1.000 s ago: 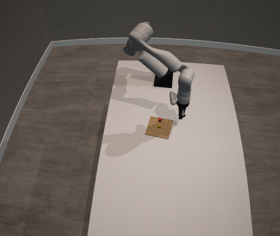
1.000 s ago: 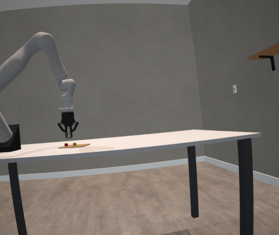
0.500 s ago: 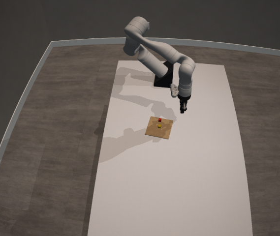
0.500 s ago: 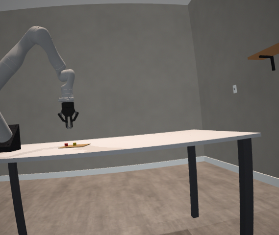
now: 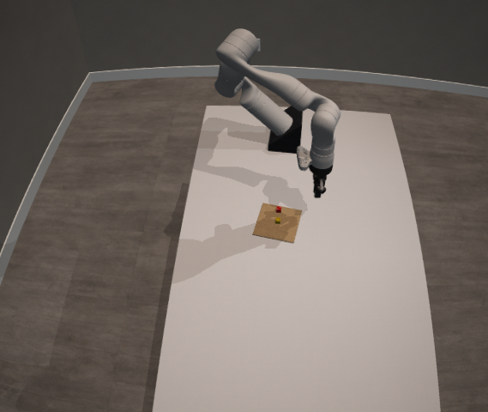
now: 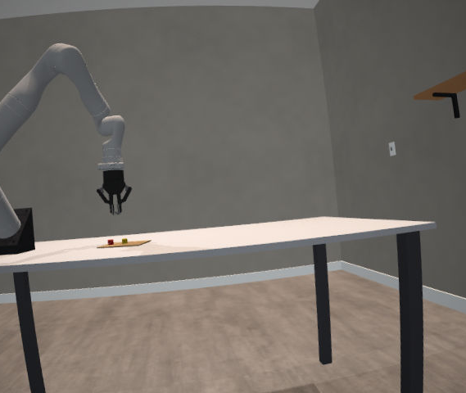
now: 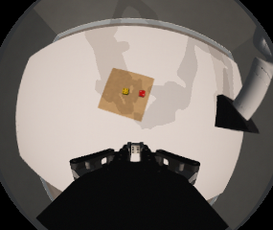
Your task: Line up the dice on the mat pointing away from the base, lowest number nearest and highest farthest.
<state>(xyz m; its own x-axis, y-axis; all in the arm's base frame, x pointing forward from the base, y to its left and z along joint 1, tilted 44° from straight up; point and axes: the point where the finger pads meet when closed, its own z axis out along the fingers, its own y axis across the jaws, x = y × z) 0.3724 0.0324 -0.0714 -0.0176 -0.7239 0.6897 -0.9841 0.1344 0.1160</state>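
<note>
The yellow die is 13 cm to the right of my hand, 11 cm below it and 3 cm ahead of it. The rest, counted from my hand: square mat 13 cm to the right, 12 cm below, 3 cm ahead; red die 12 cm to the right, 11 cm below, 2 cm behind; white die 1 cm below.
</note>
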